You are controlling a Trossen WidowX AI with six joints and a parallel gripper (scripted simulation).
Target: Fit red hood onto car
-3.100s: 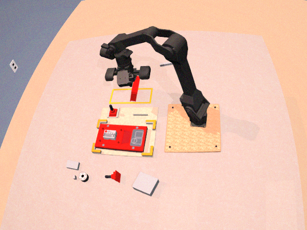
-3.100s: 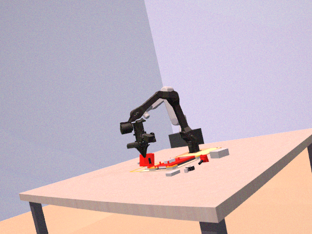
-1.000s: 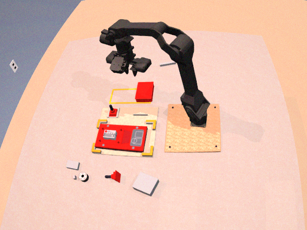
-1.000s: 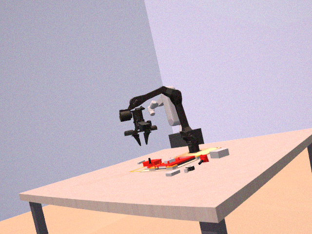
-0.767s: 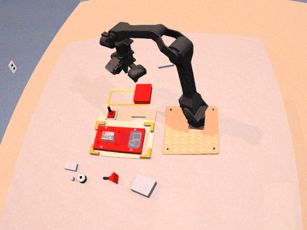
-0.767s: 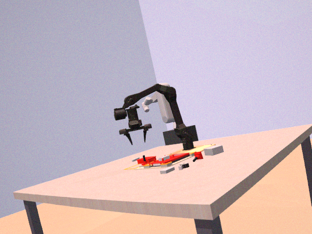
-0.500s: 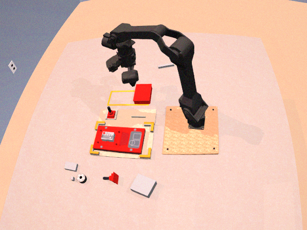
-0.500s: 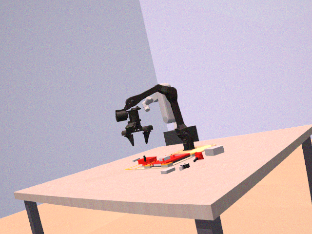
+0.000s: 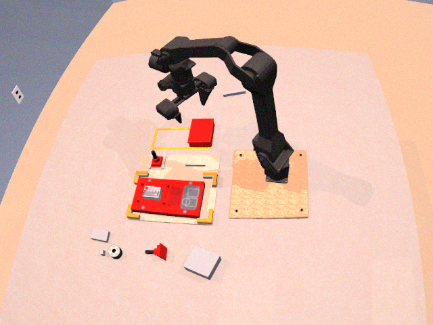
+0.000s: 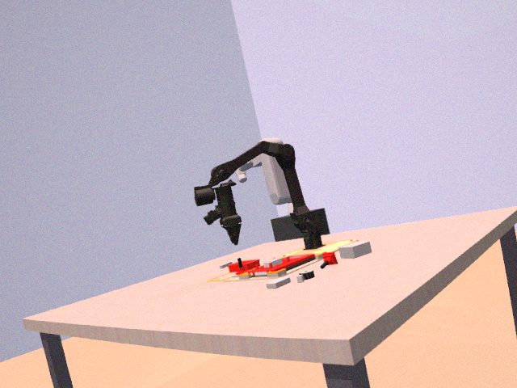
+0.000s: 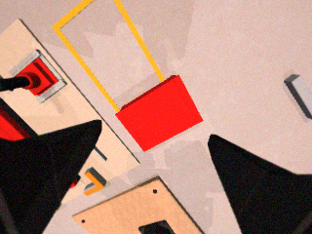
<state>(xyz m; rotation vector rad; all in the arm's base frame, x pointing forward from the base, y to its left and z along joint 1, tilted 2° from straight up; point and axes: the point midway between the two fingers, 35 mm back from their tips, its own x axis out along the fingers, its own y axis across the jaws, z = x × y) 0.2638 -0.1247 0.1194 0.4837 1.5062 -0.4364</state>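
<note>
Right now the red hood is 20 mm behind my gripper tip and 80 mm below it. Also, from my gripper tip: socket (90 mm ahead, 120 mm to the left, 60 mm below); grey engine block (70 mm ahead, 250 mm to the left, 70 mm below); thin grey rod (90 mm behind, 190 mm to the right, 90 mm below).
</note>
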